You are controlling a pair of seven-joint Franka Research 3 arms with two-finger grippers.
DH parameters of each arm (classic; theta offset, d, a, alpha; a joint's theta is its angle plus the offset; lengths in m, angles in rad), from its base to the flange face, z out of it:
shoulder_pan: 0 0.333 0 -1.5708
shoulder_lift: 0 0 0 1.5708
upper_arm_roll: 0 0.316 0.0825 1.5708
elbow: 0 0 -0.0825 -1.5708
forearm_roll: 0 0.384 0 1.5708
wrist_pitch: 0 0 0.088 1.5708
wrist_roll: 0 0.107 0 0
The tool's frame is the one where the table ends.
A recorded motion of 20 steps. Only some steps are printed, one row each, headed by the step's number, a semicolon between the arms.
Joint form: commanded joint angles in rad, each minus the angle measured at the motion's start. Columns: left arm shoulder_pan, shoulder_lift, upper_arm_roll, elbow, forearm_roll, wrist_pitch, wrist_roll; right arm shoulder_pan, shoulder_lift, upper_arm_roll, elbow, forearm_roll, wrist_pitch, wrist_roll.
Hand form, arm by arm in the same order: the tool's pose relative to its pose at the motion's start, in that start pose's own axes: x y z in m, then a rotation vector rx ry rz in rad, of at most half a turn. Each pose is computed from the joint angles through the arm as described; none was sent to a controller.
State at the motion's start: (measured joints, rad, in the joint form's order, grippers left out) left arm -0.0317 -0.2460 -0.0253 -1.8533 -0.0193 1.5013 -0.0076; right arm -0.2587 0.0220 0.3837 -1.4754 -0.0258 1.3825 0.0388
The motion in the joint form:
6: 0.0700 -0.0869 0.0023 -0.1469 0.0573 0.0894 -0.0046; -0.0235 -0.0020 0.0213 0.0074 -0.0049 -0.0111 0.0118
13: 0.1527 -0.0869 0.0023 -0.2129 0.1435 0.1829 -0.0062; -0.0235 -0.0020 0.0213 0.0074 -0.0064 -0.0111 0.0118
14: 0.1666 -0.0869 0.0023 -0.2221 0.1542 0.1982 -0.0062; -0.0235 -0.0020 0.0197 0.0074 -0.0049 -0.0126 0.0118
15: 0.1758 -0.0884 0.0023 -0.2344 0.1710 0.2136 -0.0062; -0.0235 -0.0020 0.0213 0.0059 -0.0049 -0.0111 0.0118
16: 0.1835 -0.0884 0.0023 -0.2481 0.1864 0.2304 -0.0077; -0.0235 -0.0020 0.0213 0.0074 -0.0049 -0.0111 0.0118
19: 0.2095 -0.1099 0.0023 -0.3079 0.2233 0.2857 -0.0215; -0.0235 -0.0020 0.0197 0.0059 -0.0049 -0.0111 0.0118
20: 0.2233 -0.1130 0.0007 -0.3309 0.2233 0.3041 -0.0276; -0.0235 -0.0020 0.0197 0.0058 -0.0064 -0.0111 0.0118
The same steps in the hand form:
6: -0.0202 -0.0387 0.0237 0.0517 0.0287 -0.0781; -0.0022 0.0019 -0.0033 -0.0049 -0.0015 0.0152
13: -0.0178 -0.0843 0.0459 0.1315 0.0489 -0.1514; -0.0022 0.0021 -0.0033 -0.0064 -0.0014 0.0155
14: -0.0179 -0.0915 0.0488 0.1413 0.0533 -0.1627; -0.0024 0.0027 -0.0032 -0.0048 -0.0031 0.0168
15: -0.0183 -0.0970 0.0525 0.1575 0.0559 -0.1682; -0.0022 0.0019 -0.0027 -0.0050 -0.0030 0.0152
16: -0.0182 -0.1017 0.0574 0.1721 0.0573 -0.1730; -0.0022 0.0019 -0.0033 -0.0049 -0.0015 0.0152
19: -0.0246 -0.1145 0.0717 0.2068 0.0700 -0.1985; -0.0021 0.0027 -0.0026 -0.0049 -0.0031 0.0168
20: -0.0264 -0.1191 0.0800 0.2055 0.0679 -0.2130; -0.0021 0.0029 -0.0026 -0.0063 -0.0031 0.0171

